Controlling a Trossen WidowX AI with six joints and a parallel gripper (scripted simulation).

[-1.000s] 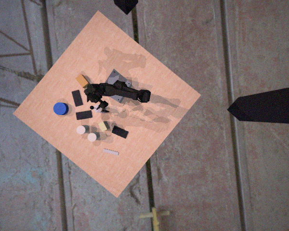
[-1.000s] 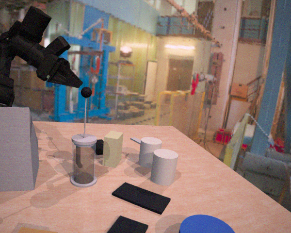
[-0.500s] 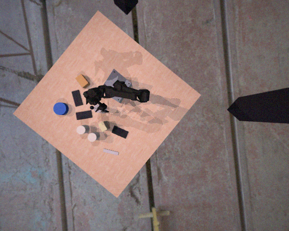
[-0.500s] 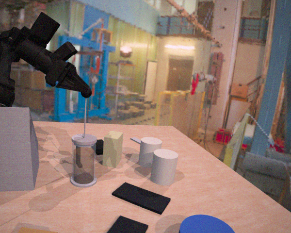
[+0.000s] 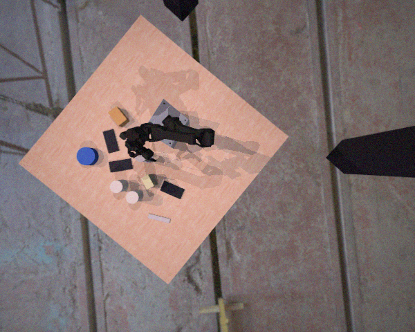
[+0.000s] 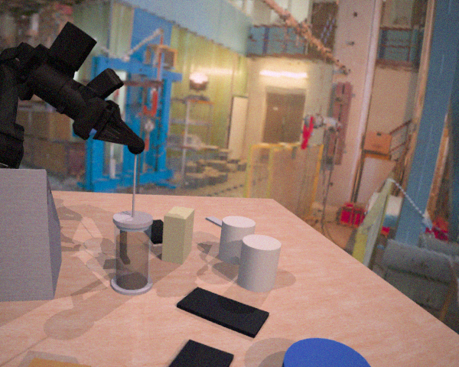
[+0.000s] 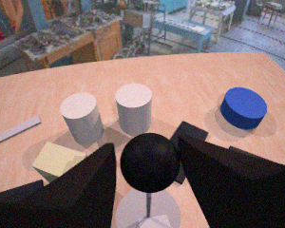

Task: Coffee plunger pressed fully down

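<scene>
Right now the coffee press is 14 cm below my gripper tip, 1 cm to the left of it and 1 cm behind it. Also, from my gripper tip: orange block (31 cm to the right, 25 cm below, 8 cm behind); then blue disc (29 cm to the right, 25 cm below, 25 cm ahead); then pale yellow block (22 cm below, 13 cm to the left, 9 cm ahead).
</scene>
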